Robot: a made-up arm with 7 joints.
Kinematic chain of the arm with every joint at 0, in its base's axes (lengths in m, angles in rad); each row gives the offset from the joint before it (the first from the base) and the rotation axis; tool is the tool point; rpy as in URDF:
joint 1: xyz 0 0 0.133 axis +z
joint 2: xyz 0 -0.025 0.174 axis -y
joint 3: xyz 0 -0.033 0.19 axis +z
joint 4: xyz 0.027 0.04 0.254 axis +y
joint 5: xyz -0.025 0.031 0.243 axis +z
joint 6: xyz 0 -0.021 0.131 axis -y
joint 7: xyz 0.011 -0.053 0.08 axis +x
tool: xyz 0 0 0 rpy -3.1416 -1.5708 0
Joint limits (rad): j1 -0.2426..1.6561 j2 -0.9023..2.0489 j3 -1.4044..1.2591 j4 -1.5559..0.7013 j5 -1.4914..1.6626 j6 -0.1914..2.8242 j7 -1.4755..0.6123
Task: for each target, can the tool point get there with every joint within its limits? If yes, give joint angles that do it. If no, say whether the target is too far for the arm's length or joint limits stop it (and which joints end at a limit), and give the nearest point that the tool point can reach.
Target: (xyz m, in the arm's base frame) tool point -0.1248 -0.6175 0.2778
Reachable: yes | joints 0.8088 1.1213 0.7928 -1.2809 0.1149 1.4346 -0.6199
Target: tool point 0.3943 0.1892 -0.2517
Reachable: no: joint limits stop it (at a limit: joint 1, joint 2, joint 4) | nearest point 0.2966 -0.1148 -0.1800 | short by 0.327 m
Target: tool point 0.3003 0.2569 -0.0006
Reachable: no: joint limits stop it (at a limit: joint 1, joint 2, joint 4) | nearest point 0.2844 -0.1153 -0.1148 | short by 0.390 m
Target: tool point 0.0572 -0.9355 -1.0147
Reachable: no: too far | nearest point 0.0372 -0.6076 -0.3015 | short by 0.785 m
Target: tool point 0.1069 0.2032 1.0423
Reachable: yes | joints 0.7372 -0.5594 -0.7227 -0.7126 0.8999 1.3715 -0.2998
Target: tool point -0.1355 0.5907 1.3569
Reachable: no: too far | nearest point -0.0821 0.4447 1.0945 | short by 0.305 m
